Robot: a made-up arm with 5 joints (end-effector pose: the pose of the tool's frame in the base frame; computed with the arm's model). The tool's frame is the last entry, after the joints.
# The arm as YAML. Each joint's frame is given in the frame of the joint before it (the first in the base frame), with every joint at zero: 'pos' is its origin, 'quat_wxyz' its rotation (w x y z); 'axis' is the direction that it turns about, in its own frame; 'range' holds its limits. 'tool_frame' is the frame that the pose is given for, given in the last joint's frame.
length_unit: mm
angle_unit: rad
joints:
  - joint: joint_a
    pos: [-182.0, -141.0, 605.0]
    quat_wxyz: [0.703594, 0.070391, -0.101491, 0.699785]
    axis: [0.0, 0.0, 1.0]
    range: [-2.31, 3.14]
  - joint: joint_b
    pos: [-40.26, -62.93, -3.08]
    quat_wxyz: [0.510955, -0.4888, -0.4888, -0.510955]
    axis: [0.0, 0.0, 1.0]
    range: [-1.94, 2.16]
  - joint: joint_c
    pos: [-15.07, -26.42, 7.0]
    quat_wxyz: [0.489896, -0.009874, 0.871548, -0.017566]
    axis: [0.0, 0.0, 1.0]
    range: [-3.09, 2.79]
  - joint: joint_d
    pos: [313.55, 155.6, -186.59]
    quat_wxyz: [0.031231, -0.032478, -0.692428, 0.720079]
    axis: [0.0, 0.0, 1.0]
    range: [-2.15, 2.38]
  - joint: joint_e
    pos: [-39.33, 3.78, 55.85]
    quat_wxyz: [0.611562, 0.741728, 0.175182, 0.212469]
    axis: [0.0, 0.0, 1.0]
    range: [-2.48, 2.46]
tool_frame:
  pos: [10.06, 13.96, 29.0]
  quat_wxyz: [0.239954, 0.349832, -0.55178, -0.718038]
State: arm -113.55 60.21 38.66 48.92 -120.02
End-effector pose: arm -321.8 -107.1 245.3 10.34 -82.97 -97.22
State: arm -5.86 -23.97 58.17 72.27 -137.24
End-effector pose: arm -118.2 159.1 635.6 -138.63 43.52 39.35
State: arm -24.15 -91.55 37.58 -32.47 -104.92
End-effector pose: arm 31.7 -68.1 904.1 -175.11 -26.50 24.94
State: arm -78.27 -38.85 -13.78 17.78 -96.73
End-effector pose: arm 46.8 -276.8 301.0 68.90 -98.56 -125.35
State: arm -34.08 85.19 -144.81 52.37 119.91
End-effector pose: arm -393.9 -189.1 878.4 -2.70 62.41 -150.90
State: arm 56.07 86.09 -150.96 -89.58 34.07
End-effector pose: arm -239.7 -477.8 781.4 79.81 -42.14 23.09
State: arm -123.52 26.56 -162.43 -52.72 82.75
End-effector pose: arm -206.5 215.1 781.6 -37.85 69.07 158.44
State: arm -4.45 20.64 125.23 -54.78 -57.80
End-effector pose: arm -434.4 26.1 545.2 36.77 103.64 65.22
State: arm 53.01 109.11 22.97 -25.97 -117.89
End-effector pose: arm 251.6 -204.9 502.3 0.25 -64.08 14.97
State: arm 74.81 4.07 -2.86 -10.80 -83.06
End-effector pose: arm -101.6 159.6 322.2 65.09 23.21 28.10
